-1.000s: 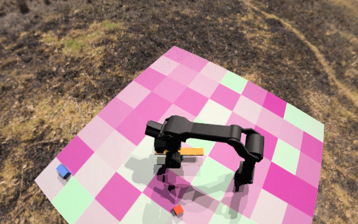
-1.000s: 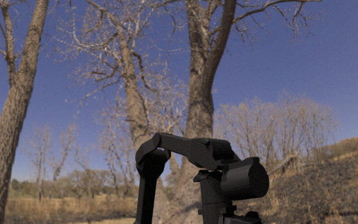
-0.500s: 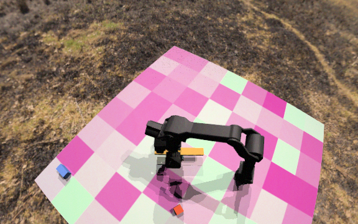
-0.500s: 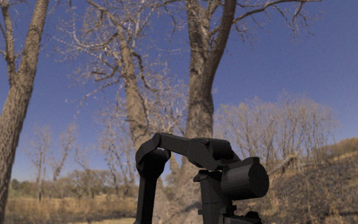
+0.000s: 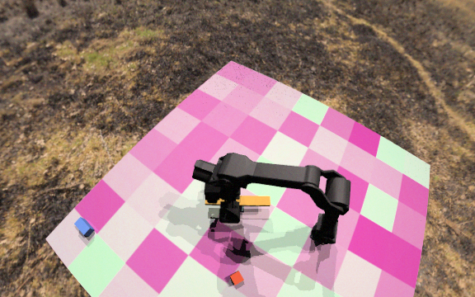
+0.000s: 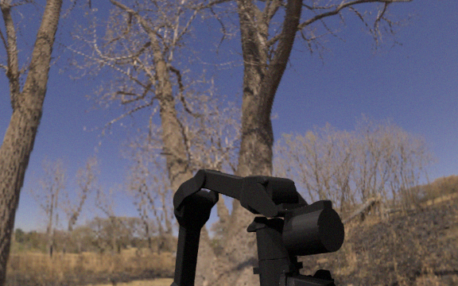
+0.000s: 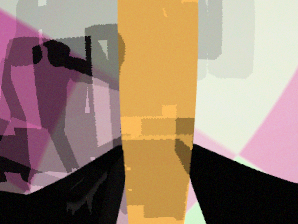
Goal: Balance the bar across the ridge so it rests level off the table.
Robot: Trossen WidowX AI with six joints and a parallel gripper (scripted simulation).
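The bar is 2 cm to the right of my gripper tip and 2 cm behind it. The rest, counted from my gripper tip: ridge 2 cm to the right, 2 cm behind, 1 cm below; then blue block 41 cm to the left, 39 cm ahead, 4 cm below; then small red block 20 cm to the left, 16 cm behind, 4 cm below.
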